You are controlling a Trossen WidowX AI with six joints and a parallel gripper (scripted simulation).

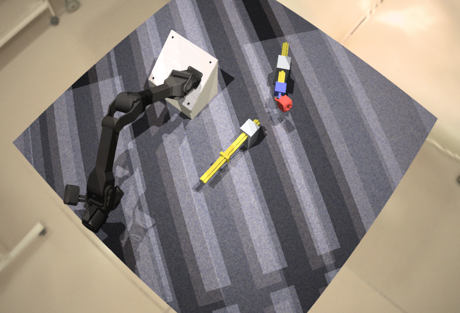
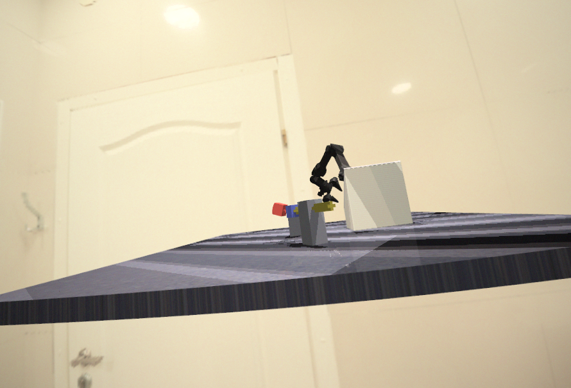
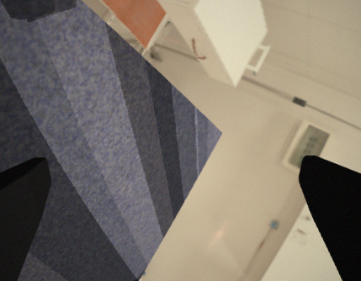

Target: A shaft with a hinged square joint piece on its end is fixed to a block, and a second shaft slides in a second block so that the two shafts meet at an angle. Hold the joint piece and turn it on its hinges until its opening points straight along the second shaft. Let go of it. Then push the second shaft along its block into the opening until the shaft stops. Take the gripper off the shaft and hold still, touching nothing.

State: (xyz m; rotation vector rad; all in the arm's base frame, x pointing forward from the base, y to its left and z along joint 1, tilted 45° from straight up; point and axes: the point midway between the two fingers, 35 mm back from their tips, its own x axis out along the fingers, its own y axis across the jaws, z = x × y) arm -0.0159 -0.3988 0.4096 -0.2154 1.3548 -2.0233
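Now: the red joint piece 36 cm ahead of my gripper tip, 72 cm to the left of it and 5 cm below it.
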